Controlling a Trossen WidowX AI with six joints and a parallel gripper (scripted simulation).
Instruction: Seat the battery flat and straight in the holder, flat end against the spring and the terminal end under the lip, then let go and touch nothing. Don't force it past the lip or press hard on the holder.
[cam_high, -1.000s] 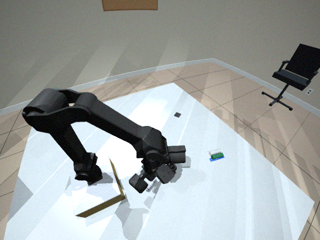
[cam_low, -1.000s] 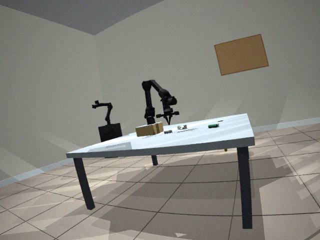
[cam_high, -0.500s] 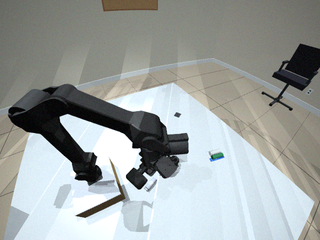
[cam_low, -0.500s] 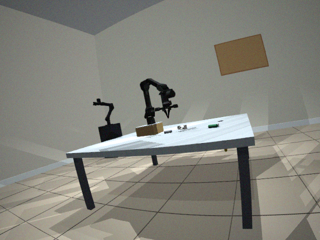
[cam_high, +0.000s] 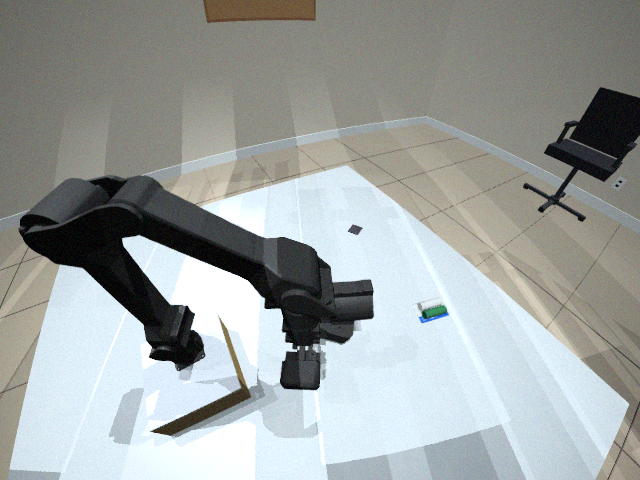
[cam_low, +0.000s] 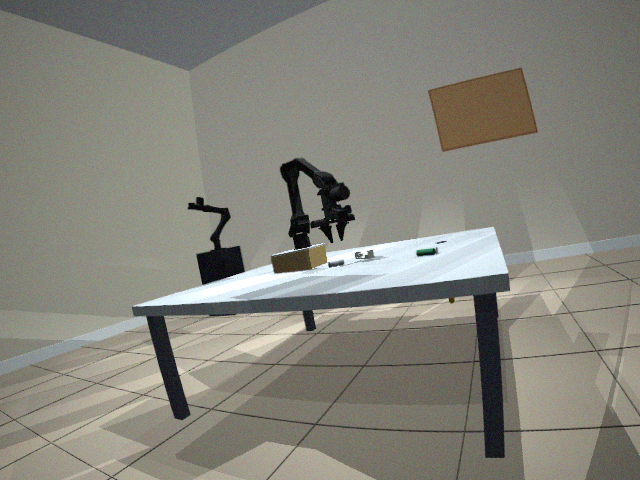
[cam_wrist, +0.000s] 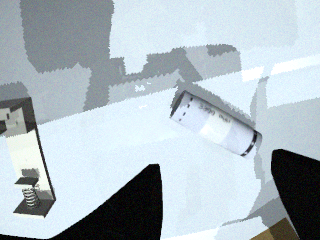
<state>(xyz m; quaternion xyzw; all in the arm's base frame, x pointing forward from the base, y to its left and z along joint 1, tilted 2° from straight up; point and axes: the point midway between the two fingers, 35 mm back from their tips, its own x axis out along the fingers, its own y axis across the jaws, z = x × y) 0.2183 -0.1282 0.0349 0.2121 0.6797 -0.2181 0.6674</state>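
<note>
My gripper tip is 9 cm above the battery and 2 cm past it.
</note>
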